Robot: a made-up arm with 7 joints.
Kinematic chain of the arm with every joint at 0, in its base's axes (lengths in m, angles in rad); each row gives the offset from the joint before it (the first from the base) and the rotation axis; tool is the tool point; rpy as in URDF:
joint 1: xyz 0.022 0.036 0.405 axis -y
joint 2: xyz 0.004 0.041 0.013 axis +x
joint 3: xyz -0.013 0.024 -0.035 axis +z
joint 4: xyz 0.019 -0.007 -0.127 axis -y
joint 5: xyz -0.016 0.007 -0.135 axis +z
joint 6: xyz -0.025 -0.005 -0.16 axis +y
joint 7: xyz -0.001 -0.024 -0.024 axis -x
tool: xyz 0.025 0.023 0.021 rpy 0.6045 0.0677 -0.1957
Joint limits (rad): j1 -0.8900..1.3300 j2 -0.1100..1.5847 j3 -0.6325..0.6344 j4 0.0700..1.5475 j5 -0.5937..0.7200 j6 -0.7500..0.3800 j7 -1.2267..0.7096
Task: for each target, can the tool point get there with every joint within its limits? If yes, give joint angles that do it. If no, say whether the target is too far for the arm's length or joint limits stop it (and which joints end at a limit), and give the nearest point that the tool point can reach.
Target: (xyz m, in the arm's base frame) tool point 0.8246 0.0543 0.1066
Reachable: no: too far | nearest point 0.4699 0.0746 0.2385 | short by 0.379 m
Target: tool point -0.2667 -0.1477 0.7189
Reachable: no: joint limits stop it (at a limit: joint 1, joint 2, joint 3, joint 4, joint 5, joint 7) | nearest point -0.1112 0.2329 0.7113 | short by 0.411 m
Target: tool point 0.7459 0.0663 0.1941
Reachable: no: too far | nearest point 0.4809 0.0776 0.2713 | short by 0.276 m
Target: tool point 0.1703 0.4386 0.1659
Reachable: yes | joints -0.0381 0.9174 0.0062 0.5514 0.4546 0.1094 0.4025
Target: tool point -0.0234 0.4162 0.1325
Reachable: yes | joints -0.6844 0.9957 -0.2702 0.5242 0.3744 -0.0156 -0.2241
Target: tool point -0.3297 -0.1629 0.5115
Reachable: no: joint limits stop it (at a limit: joint 1, joint 2, joint 3, joint 4, joint 6, joint 7) | nearest point -0.3207 0.0139 0.1590 | short by 0.394 m
